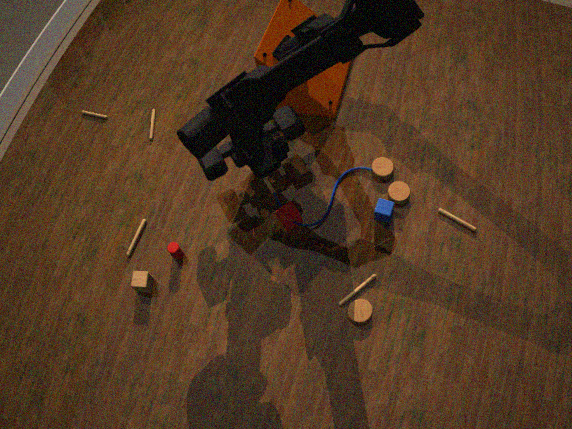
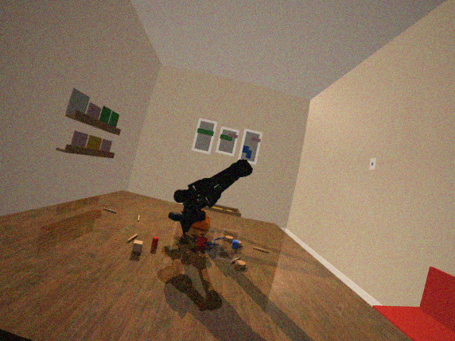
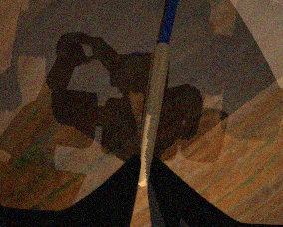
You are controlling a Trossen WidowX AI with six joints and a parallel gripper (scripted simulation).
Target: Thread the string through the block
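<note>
My gripper tip is now 3 cm to the right of the thin wooden stick, 3 cm short of it and 1 cm below it. The rest, counted from my gripper tip: red cylinder (21 cm ahead, 6 cm to the right, 2 cm above); then red cube (10 cm to the left, 7 cm ahead, 2 cm above); then round wooden button (21 cm to the left, 7 cm behind, 1 cm above).
</note>
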